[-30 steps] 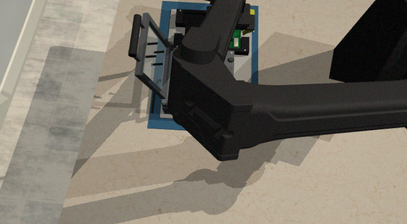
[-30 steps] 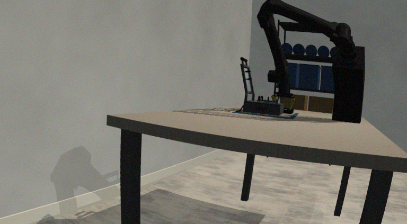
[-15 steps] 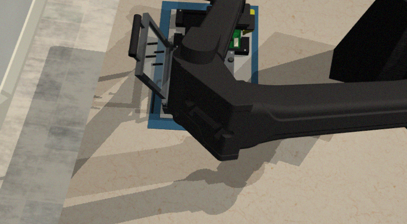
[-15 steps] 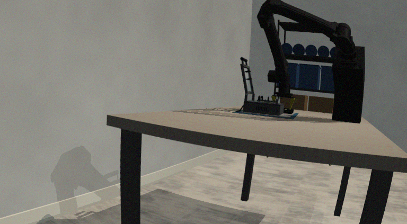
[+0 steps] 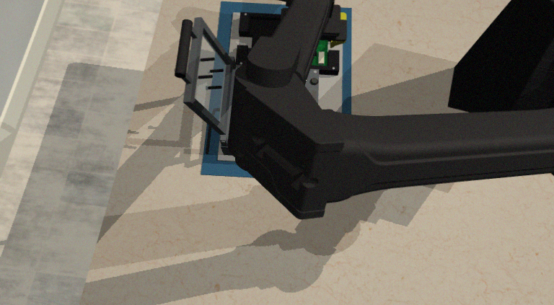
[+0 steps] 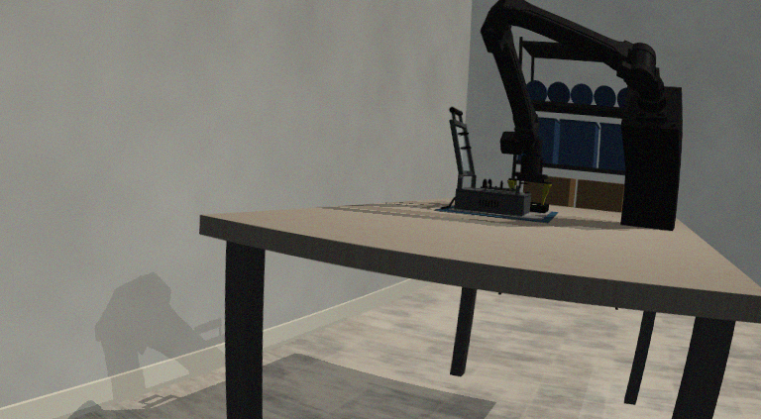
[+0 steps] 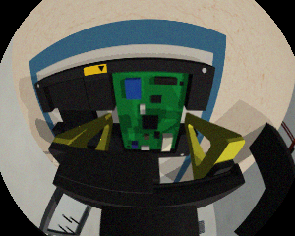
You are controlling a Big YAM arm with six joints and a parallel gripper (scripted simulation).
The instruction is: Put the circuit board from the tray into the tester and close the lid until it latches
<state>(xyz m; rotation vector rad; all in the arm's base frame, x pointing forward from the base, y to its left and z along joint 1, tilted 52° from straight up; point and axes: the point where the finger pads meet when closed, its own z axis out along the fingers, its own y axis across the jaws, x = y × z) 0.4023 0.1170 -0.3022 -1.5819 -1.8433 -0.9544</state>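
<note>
The green circuit board is right at my hand. Round my hand: see-through lid 15 cm ahead, 20 cm to the left, 16 cm above.
</note>
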